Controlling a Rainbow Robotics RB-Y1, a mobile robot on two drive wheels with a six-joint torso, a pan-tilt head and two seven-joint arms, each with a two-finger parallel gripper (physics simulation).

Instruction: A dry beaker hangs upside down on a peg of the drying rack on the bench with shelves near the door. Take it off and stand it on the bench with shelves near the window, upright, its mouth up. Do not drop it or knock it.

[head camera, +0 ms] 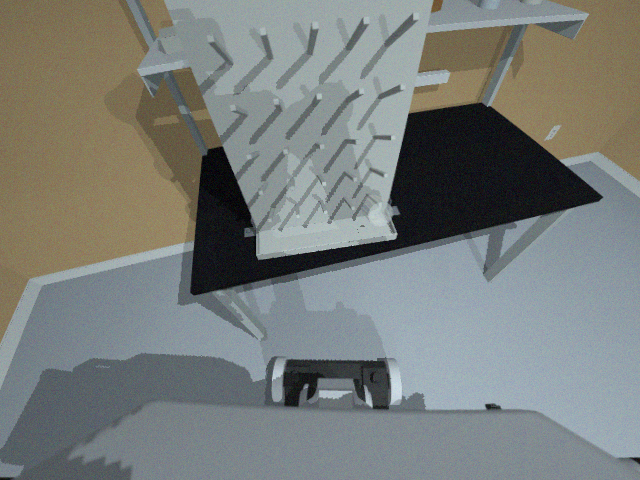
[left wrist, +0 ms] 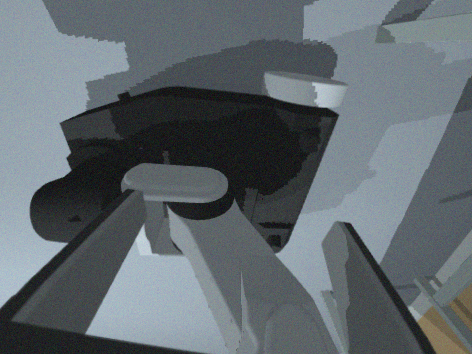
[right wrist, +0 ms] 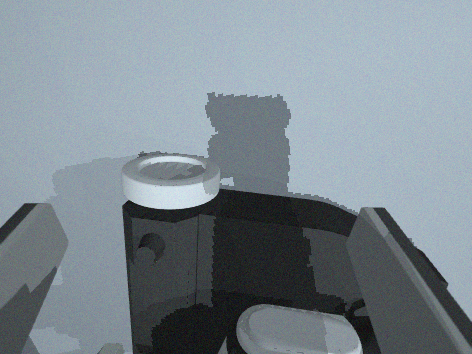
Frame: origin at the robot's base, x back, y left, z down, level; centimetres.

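Seen in the pictures: left gripper, fingertip midpoint: [left wrist: 237,218]; right gripper, fingertip midpoint: [right wrist: 210,224].
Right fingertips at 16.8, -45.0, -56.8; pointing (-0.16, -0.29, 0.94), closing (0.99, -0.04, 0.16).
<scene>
A point is followed by its place in that frame, as x, y, z.
The see-through beaker [head camera: 379,212] {-33.3, -12.6, -92.2} shows faintly in the head view at the lower right corner of the pale drying rack [head camera: 336,10] {-43.7, -1.0, -134.0}, just above its bottom tray. Its outline blends with the rack, and how it sits on a peg is hard to tell. The rack stands on the black-topped bench [head camera: 465,165] {-72.9, -55.3, -76.3}. My left gripper [left wrist: 237,218] {18.6, 24.5, -53.4} is open and empty, over the robot's own base and the floor. My right gripper [right wrist: 210,224] {16.8, -45.0, -56.8} is open and empty, also over the base and floor. Neither gripper shows in the head view, apart from the rack and beaker.
Rows of pegs stick out from the rack toward me. A shelf [head camera: 516,16] {-92.3, -61.0, -122.0} with objects on it is at the upper right, and a shelf end [head camera: 165,62] {-63.9, 46.1, -122.0} shows at the left. Bench legs [head camera: 498,253] {-60.7, -94.1, -22.6} stand below the front edge. Floor [head camera: 439,320] {-32.0, -59.7, -0.1} lies between the bench and me.
</scene>
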